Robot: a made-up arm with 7 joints.
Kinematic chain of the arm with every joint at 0, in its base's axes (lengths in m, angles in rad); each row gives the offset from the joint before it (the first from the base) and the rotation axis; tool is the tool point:
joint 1: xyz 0 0 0 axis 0 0.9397 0.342
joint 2: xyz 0 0 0 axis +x
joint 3: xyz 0 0 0 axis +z
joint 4: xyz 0.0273 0 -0.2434 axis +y
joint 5: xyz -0.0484 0 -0.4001 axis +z
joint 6: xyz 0 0 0 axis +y
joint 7: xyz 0 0 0 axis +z
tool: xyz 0 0 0
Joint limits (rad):
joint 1: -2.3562..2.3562
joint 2: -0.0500..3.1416
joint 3: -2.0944..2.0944
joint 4: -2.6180..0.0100
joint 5: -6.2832..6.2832
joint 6: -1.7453..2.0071
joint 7: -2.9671..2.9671
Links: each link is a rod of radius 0.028 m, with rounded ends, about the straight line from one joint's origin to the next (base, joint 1, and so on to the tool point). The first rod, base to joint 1, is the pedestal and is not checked.
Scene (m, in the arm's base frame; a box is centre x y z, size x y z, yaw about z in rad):
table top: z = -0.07
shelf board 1: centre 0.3 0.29 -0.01 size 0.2 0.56 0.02 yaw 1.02
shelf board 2: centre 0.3 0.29 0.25 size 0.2 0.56 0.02 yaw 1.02
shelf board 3: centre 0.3 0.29 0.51 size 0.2 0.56 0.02 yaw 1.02
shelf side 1: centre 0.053 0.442 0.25 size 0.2 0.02 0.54 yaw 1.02
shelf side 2: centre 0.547 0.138 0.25 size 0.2 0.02 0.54 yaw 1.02
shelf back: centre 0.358 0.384 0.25 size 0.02 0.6 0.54 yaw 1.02
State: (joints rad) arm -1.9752 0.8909 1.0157 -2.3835 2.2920 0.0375 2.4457
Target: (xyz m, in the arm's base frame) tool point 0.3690 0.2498 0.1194
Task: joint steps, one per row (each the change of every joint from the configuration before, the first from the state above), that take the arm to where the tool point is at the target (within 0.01 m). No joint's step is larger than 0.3 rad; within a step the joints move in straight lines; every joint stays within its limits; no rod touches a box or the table.
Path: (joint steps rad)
1: 0.2160 0.0335 -0.2475 -0.0586 0.0450 -0.0235 -0.0334
2: 0.2159 0.0335 -0.2474 -0.0587 0.0449 -0.0236 -0.0334
3: 0.2160 0.0335 -0.2475 -0.0586 0.0450 -0.0235 -0.0335
4: 0.2160 0.0335 -0.2474 -0.0586 0.0450 -0.0235 -0.0334
5: 0.0540 0.2440 -0.1842 0.1533 -0.0360 0.0188 0.0267
6: 0.0541 0.2439 -0.1841 0.1533 -0.0360 0.0188 0.0268
7: 0.0541 0.2440 -0.1842 0.1533 -0.0360 0.0189 0.0267
8: 0.0540 0.2440 -0.1842 0.1533 -0.0359 0.0188 0.0268
9: 0.0541 0.2439 -0.1841 0.1533 -0.0360 0.0188 0.0267

